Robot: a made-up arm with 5 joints.
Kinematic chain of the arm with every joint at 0, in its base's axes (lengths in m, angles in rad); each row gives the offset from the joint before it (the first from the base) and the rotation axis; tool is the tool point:
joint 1: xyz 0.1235 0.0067 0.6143 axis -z
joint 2: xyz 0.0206 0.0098 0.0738 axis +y
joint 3: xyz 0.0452 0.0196 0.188 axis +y
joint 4: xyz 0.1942 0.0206 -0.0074 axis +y
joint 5: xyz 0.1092 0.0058 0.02 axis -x
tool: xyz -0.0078 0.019 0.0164
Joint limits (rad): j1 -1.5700..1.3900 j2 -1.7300..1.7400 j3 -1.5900..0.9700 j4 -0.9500..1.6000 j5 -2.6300..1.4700
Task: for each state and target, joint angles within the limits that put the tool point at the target. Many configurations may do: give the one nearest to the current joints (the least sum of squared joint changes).
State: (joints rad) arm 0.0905 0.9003 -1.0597 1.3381 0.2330
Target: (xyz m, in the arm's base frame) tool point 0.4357 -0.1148 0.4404
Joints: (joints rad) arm 0.6061 1.4042 -0.6929 1.4486 0.2266
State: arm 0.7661 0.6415 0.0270 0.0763 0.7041
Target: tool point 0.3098 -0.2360 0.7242
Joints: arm 1.1834 -0.1223 0.5984 0.3250 0.7991
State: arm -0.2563 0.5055 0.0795 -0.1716 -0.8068
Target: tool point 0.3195 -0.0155 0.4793
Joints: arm 0.3922 0.8435 0.8341 0.0695 -0.9143
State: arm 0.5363 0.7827 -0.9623 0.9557 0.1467
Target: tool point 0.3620 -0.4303 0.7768
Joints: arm 1.2244 0.9026 -1.1099 0.7747 0.0756
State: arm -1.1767 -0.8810 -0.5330 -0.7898 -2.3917
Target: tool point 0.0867 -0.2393 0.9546
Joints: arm -1.5467 -1.6637 0.1448 -0.9500 -2.3191
